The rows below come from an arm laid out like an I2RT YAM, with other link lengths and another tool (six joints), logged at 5 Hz.
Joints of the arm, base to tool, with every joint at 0 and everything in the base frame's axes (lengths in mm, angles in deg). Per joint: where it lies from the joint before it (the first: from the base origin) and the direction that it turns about. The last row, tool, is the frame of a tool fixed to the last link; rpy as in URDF.
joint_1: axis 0 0 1 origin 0 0 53.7
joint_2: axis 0 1 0 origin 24 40.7 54.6
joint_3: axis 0 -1 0 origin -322.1 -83.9 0
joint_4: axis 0 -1 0 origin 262.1 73.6 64.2
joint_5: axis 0 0 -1 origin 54 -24.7 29.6
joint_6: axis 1 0 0 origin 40.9 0 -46.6
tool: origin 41 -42 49 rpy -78.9 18.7 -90
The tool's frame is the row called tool.
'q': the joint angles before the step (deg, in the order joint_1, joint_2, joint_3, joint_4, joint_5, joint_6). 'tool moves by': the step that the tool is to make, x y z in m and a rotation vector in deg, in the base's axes. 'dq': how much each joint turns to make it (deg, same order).
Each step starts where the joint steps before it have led.
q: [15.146 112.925 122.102 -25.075 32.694 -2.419]
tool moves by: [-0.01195 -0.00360 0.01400 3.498 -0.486 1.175]
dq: [0.049 -1.214 2.219 -3.784 -1.982 3.303]
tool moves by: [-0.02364 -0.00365 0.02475 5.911 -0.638 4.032]
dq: [0.171 -2.676 3.359 -6.118 -5.261 4.791]
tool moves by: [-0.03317 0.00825 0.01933 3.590 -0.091 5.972]
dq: [1.751 -5.026 -1.332 -3.494 -5.010 2.284]
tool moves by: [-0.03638 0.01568 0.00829 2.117 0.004 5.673]
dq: [3.346 -6.110 -5.241 -0.635 -2.790 1.359]
